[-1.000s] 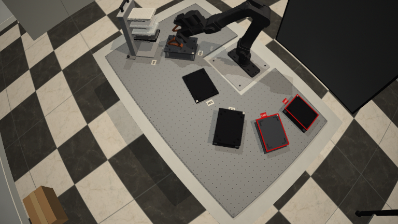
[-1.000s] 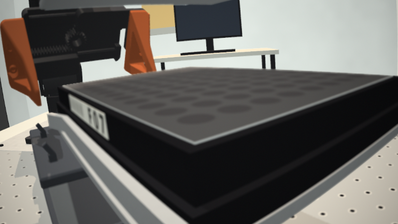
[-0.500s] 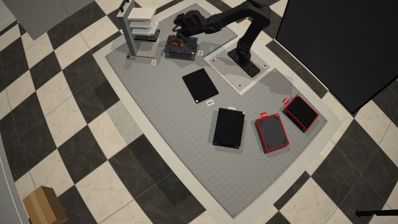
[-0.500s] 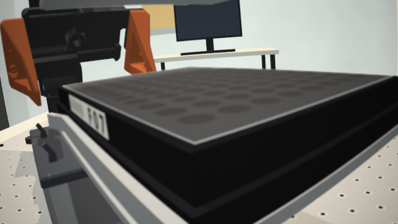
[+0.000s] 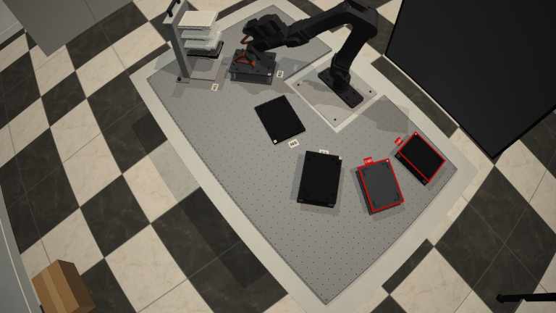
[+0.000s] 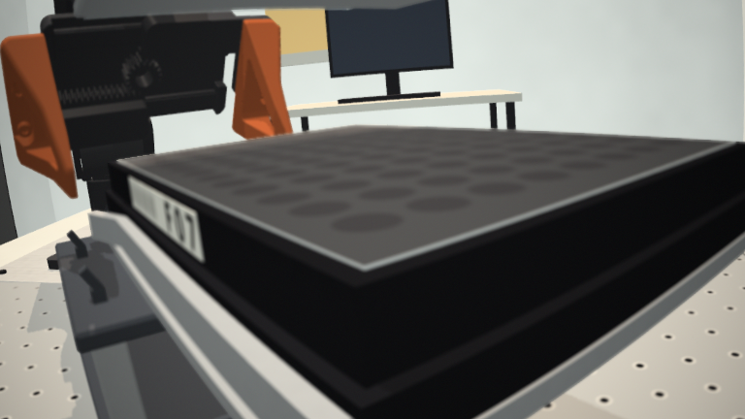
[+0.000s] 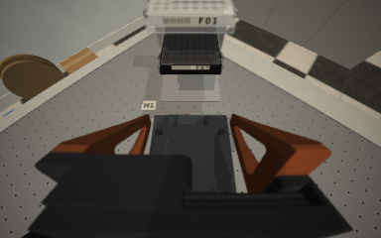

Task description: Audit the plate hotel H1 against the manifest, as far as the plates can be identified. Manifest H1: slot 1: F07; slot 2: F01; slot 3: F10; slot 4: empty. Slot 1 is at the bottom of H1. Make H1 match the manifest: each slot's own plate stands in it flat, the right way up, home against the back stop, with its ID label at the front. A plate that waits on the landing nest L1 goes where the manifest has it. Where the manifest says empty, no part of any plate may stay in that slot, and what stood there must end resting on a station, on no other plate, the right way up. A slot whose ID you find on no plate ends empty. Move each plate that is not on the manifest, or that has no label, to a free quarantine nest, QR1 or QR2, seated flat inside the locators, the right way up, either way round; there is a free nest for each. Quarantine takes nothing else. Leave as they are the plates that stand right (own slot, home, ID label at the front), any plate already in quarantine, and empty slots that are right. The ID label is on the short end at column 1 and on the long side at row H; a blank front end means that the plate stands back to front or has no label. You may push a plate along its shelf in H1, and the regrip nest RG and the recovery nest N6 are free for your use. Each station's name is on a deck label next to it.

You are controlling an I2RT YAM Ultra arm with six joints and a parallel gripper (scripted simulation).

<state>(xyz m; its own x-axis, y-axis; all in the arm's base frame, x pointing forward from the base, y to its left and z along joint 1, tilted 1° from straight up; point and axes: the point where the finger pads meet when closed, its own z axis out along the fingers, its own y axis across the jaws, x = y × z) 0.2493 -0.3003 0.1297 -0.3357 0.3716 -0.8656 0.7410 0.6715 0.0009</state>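
My gripper is now 3 cm past the regrip nest RG, 3 cm to the right of it and 6 cm above it. Round my hand: H1 deck label: 13 cm ahead, 11 cm below; then clear plate: 9 cm ahead, 10 cm to the right, 6 cm above; then black plate: 9 cm ahead, 10 cm to the right.
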